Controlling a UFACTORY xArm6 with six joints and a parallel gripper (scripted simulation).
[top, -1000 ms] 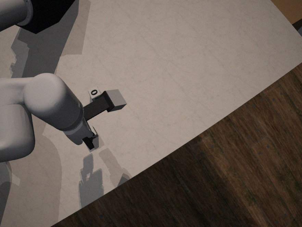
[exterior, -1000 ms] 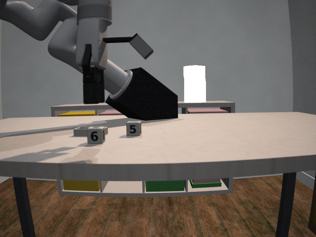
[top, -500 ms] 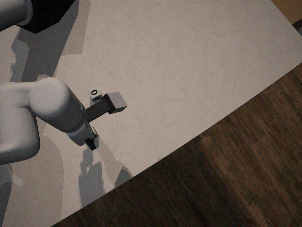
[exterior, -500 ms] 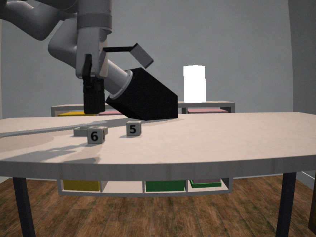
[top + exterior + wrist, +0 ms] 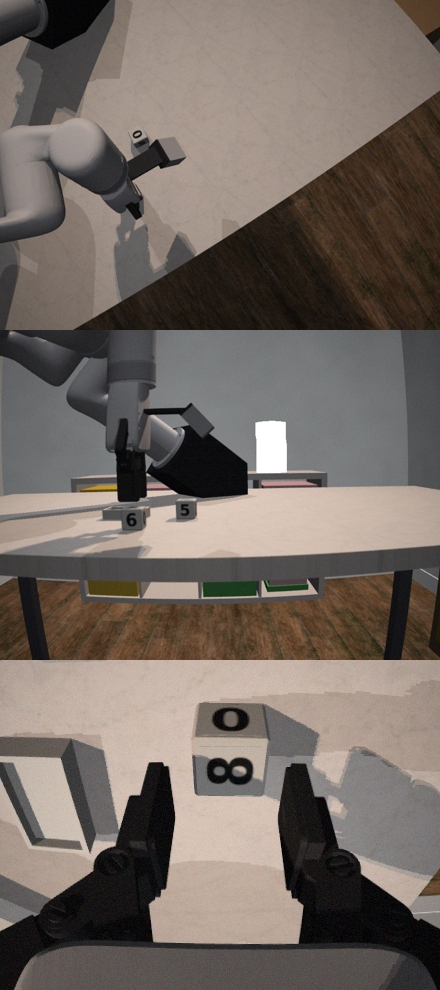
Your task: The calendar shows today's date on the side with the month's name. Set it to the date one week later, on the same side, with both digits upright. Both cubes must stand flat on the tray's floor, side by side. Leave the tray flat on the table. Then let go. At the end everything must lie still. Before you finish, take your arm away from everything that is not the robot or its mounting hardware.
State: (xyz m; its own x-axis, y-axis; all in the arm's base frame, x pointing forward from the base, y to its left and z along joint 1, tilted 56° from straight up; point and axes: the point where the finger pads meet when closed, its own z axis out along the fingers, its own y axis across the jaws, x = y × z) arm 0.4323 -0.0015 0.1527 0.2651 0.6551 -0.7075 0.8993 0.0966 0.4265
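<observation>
Now: hand 5 cm above the white cube. Round my hand: grey tray 11 cm behind, 5 cm below, 1 cm to the right.
</observation>
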